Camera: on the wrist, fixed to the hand. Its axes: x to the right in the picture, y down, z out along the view.
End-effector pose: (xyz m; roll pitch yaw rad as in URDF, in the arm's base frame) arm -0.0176 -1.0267 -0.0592 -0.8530 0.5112 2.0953
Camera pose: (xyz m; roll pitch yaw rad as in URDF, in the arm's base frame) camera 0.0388 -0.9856 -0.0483 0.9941 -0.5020 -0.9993
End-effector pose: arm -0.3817 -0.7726 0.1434 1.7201 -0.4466 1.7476
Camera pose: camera -0.4362 -0.7601 0.1002 -1.5755 0.4610 -1.4380
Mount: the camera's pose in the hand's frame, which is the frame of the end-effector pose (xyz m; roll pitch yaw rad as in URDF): 0.0011 -0.0555 -0.0437 0.1643 0.0368 -3.1211
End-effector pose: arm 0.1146 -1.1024 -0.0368 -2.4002 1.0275 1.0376
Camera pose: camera 0.1354 -1.0447 -0.0017 2.5466 -1.0684 -2.0838
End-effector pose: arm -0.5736 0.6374 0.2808 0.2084 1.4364 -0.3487
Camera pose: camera -0.6394 0.6132 0.2724 -0.1150 -1.3957 2.8643
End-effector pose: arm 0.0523 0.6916 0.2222 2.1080 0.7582 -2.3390
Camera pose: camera 0.1113 0.6577 0.2031 -1.9042 -0.7586 0.7446
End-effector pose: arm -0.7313 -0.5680 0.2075 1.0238 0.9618 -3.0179
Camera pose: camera -0.6738 -0.5694 0.1665 -0.8319 -0.9249 0.0892
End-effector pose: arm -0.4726 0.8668 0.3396 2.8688 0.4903 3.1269
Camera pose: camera -0.4873 0.8018 0.3630 -2.6883 -0.5200 -0.0488
